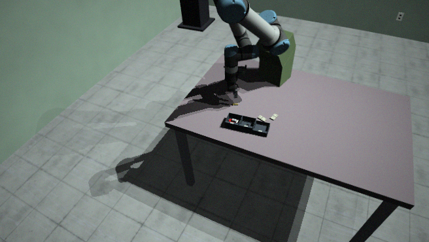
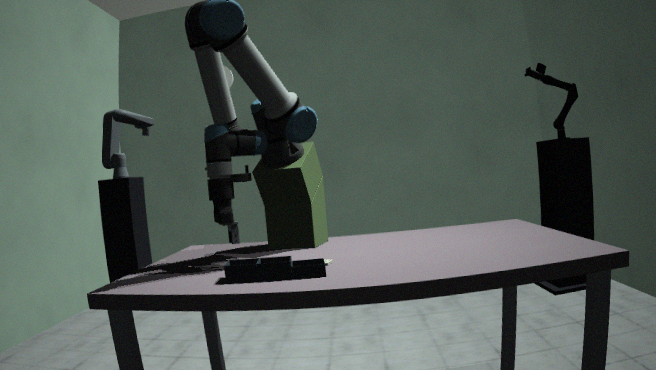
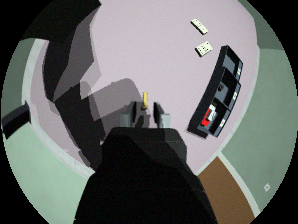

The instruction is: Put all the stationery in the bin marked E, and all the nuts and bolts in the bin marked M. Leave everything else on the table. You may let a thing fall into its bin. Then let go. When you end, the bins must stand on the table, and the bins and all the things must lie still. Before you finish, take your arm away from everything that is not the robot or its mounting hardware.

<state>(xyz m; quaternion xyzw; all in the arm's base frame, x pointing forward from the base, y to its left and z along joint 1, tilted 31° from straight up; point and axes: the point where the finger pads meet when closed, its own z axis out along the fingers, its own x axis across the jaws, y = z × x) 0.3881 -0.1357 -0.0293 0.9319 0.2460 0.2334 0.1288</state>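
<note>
The yellow thing is 10 mm to the right of my hand and 90 mm below it. Also, from my hand: red item: 160 mm ahead, 60 mm to the left, 80 mm below; small grey object: 160 mm ahead, 60 mm to the left, 60 mm below.
</note>
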